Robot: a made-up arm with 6 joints.
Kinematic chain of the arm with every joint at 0, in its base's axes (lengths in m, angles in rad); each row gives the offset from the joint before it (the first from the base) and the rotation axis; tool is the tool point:
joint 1: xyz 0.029 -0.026 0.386 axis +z
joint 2: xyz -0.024 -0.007 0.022 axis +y
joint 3: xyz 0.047 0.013 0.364 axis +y
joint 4: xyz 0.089 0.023 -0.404 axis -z
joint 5: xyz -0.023 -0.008 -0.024 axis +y
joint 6: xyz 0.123 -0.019 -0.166 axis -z
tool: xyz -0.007 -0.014 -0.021
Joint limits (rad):
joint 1: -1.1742..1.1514
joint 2: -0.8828..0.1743
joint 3: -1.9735..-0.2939
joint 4: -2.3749..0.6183
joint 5: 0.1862..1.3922
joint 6: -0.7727..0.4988
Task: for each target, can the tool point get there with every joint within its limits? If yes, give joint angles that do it. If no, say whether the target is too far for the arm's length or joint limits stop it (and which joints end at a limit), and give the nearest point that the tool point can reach.
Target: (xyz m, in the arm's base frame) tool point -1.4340 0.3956 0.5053
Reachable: no: too far | nearest point -0.3187 0.0742 1.2921 | short by 1.402 m
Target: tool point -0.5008 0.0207 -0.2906
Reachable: no: joint limits stop it (at a limit: joint 1, joint 2, joint 3, joint 4, joint 5, joint 6) | nearest point -0.0351 0.0799 0.1654 | short by 0.654 m
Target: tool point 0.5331 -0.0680 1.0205
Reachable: yes | joints 0.1375 -0.1938 -1.8271 -0.6920 1.2809 -0.1556
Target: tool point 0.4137 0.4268 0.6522
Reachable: yes | joints 0.9666 -0.1845 -0.8956 -2.1418 1.0535 0.2606
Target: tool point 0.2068 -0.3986 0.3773
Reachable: yes | joints -0.9591 -0.3356 -0.4643 -1.0149 0.8565 0.3203
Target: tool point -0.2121 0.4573 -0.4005
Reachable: no: joint limits stop it (at a limit: joint 1, joint 2, joint 3, joint 5, joint 6) | nearest point 0.0338 0.2515 0.1388 | short by 0.627 m
